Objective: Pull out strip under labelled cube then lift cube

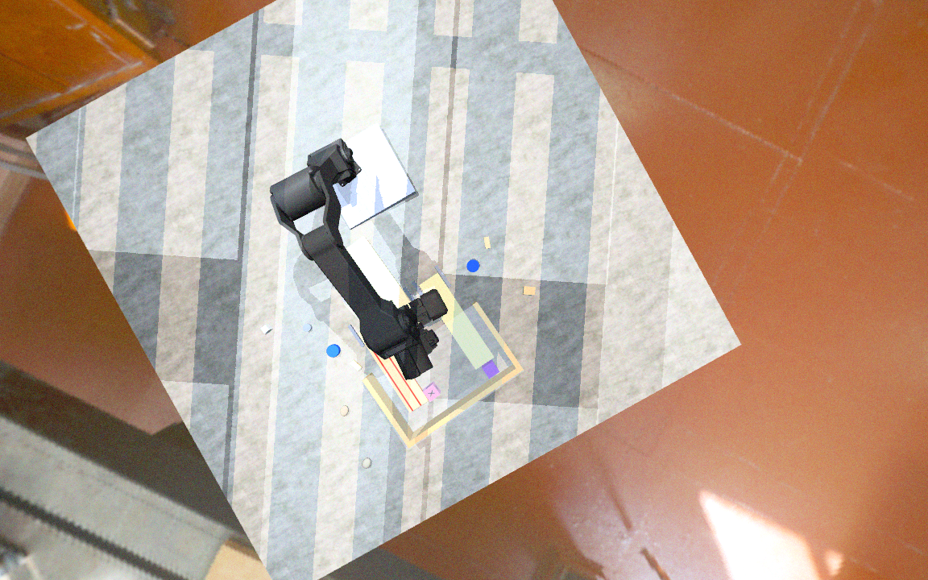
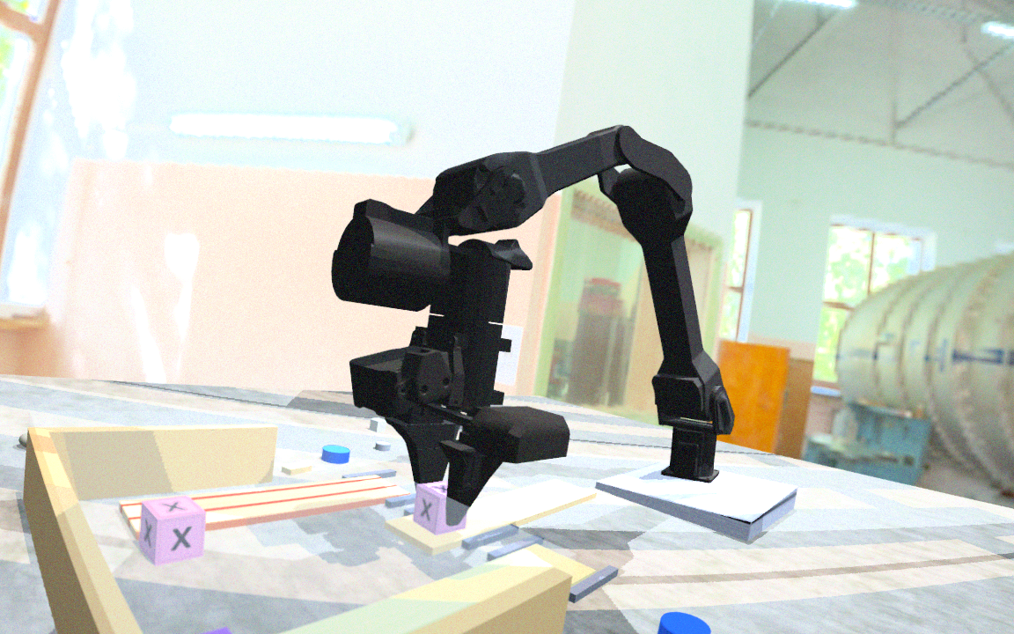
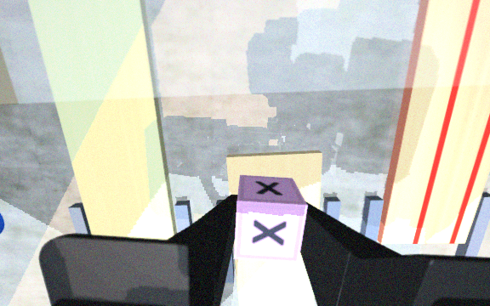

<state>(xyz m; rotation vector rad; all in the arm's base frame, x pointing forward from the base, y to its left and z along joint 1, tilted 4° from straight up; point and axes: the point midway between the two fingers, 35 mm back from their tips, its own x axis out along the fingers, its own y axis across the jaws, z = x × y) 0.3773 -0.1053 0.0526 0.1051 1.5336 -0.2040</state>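
Now: gripper tip 100 mm past the cream strip and 10 mm above it.
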